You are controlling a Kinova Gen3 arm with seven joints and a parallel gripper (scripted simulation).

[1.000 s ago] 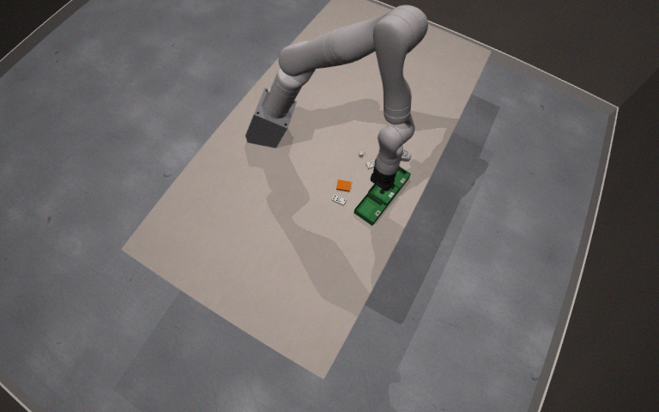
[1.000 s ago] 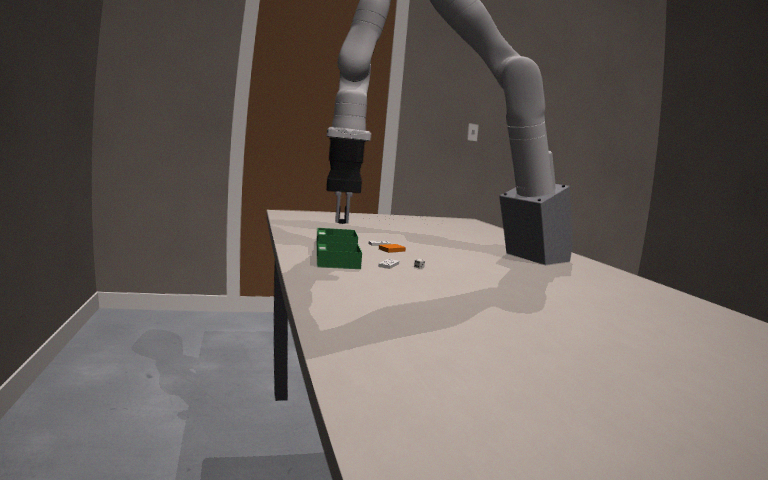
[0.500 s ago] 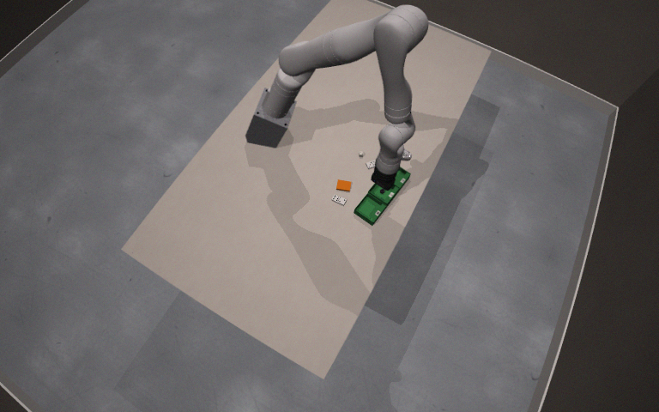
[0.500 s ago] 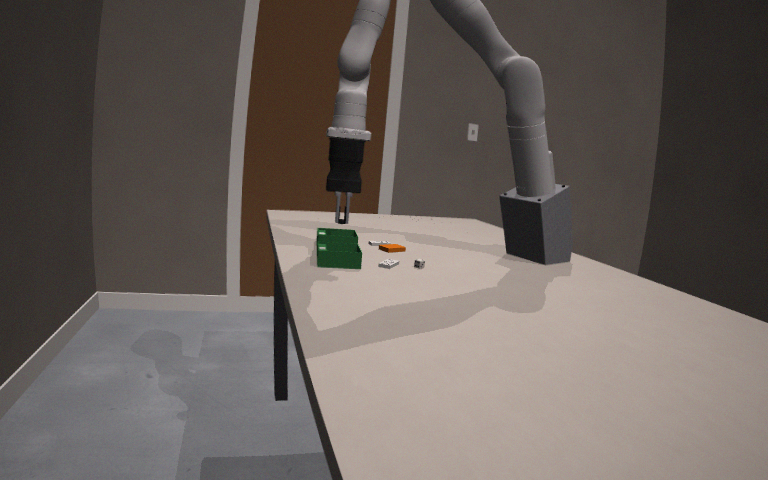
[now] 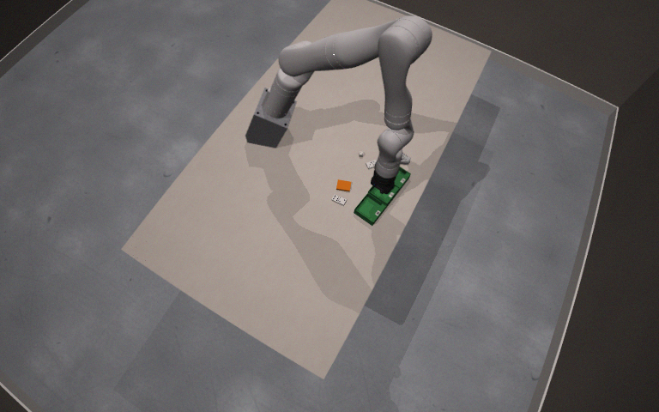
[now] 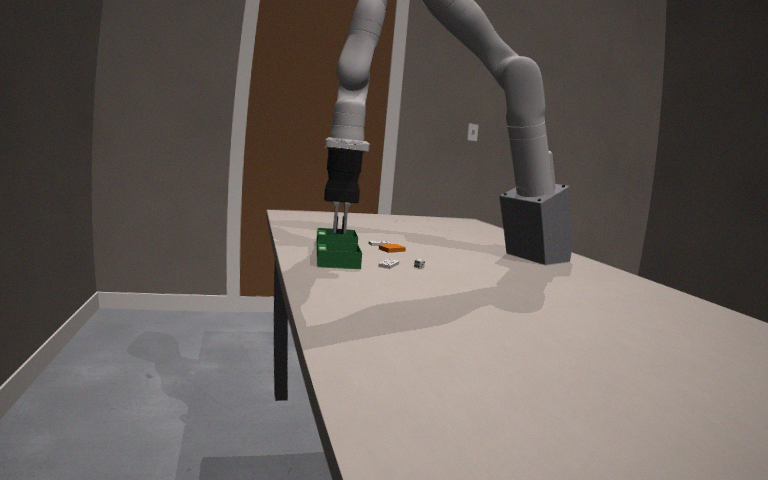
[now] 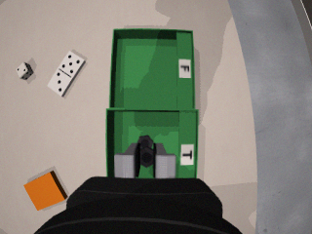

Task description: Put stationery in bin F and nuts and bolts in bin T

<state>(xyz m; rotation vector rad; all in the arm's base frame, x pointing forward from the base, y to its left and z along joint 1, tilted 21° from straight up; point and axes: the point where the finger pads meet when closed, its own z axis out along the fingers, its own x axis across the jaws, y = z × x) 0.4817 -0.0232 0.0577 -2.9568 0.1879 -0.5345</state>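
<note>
Right now my hand is 4 cm above the green three-compartment bin. The rest, counted from my hand: orange flat block (14 cm behind, 6 cm below, 5 cm to the right); die (15 cm behind, 11 cm to the left, 6 cm below).
</note>
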